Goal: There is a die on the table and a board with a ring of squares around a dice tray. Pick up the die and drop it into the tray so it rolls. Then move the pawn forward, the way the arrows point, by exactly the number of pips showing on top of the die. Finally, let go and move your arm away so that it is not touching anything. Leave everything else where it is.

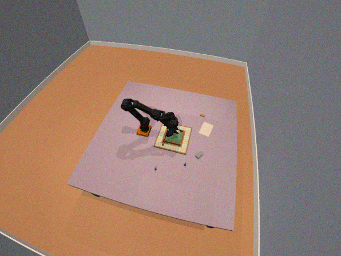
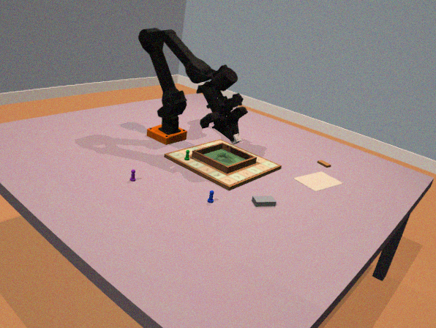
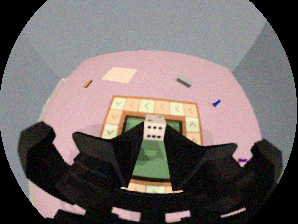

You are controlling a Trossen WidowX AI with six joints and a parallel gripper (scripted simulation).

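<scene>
Right now my gripper tip is 9 cm past the green pawn, 12 cm to the left of it and 7 cm above it. From my gripper tip the other things lie so: pale die right at my gripper tip; then green tray floor 3 cm behind, 9 cm below; then grey block 23 cm ahead, 10 cm to the right, 9 cm below.
</scene>
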